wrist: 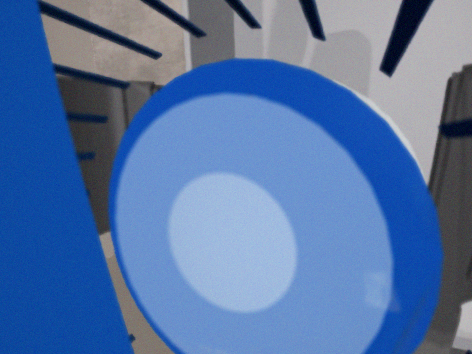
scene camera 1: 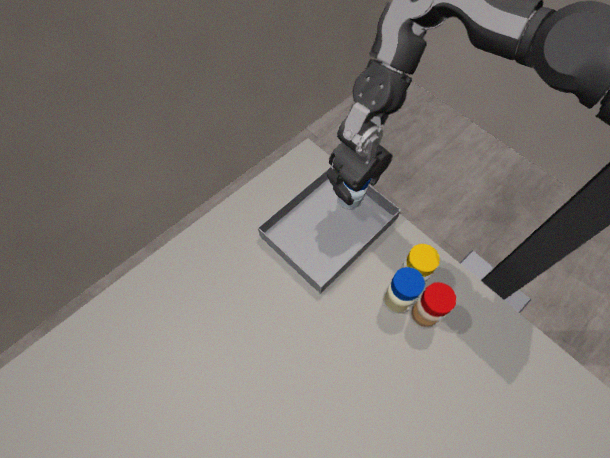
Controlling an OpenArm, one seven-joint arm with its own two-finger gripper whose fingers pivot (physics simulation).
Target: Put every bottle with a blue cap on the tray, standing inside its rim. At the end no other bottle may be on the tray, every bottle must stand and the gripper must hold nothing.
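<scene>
My gripper (scene camera 1: 356, 190) is shut on a blue-capped bottle (scene camera 1: 351, 199) (wrist: 232, 240) with a pale body. The bottle is upright over the inside of the grey tray (scene camera 1: 295, 241), near its far corner; whether its base touches the tray floor I cannot tell. Its cap fills much of the wrist view. A second blue-capped bottle (scene camera 1: 407, 284) with a cream body stands on the table, outside the tray. A yellow-capped bottle (scene camera 1: 423, 259) stands behind it and a red-capped bottle (scene camera 1: 438, 299) stands at its right.
The three table bottles stand close together near the table's right edge, a little beyond the tray's near right side. The tray's low rim runs around the held bottle. A dark post (scene camera 1: 555, 232) rises beyond the table (scene camera 1: 240, 350) edge at the right.
</scene>
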